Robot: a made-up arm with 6 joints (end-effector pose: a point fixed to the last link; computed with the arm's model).
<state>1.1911 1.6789 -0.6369 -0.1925 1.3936 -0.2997</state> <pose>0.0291 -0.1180 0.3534 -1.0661 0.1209 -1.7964</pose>
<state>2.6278 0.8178 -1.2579 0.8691 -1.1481 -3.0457</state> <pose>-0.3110 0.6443 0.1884 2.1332 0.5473 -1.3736</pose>
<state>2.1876 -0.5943 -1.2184 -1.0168 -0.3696 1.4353</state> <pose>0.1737 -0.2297 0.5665 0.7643 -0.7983 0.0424</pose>
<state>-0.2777 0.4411 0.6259 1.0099 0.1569 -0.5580</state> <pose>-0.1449 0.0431 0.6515 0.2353 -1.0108 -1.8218</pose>
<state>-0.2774 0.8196 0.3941 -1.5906 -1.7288 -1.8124</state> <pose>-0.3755 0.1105 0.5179 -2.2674 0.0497 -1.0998</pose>
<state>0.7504 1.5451 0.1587 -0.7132 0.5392 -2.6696</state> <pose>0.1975 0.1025 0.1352 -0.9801 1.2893 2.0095</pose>
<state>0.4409 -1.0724 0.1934 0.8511 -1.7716 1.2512</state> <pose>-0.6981 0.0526 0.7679 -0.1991 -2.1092 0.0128</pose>
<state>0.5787 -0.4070 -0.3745 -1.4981 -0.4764 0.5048</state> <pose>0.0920 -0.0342 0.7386 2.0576 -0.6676 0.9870</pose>
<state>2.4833 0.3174 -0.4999 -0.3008 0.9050 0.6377</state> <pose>-0.1681 0.1750 -0.2053 -0.0736 2.1304 -0.2088</pose>
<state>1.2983 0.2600 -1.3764 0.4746 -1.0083 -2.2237</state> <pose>-0.1494 0.5010 0.5283 2.6518 -0.6033 0.3588</pose>
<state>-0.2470 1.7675 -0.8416 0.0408 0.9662 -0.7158</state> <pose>-0.2041 0.0396 0.6208 0.4330 -1.7890 -1.8493</pose>
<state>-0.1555 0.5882 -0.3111 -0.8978 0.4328 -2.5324</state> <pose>-0.1151 0.4971 0.6145 -2.7684 -0.4678 1.3991</pose>
